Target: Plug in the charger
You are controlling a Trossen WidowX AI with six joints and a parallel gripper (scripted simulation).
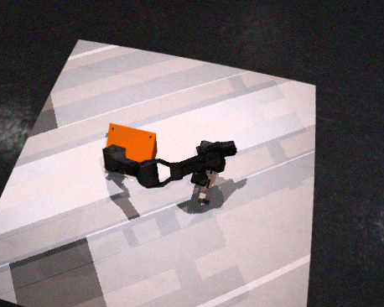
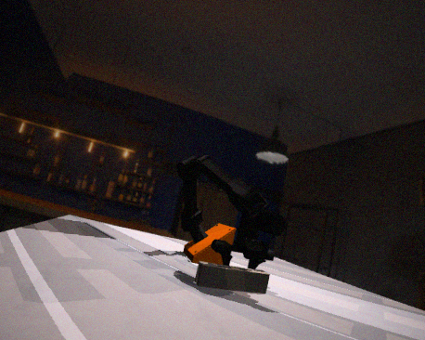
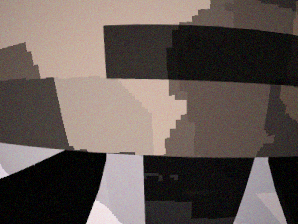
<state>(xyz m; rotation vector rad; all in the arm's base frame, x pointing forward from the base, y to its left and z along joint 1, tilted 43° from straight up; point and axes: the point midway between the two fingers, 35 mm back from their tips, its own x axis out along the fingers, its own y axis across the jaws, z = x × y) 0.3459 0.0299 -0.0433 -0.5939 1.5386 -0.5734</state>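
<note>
The black two-prong charger lies 2 cm ahead of my gripper tip and 1 cm above it.
</note>
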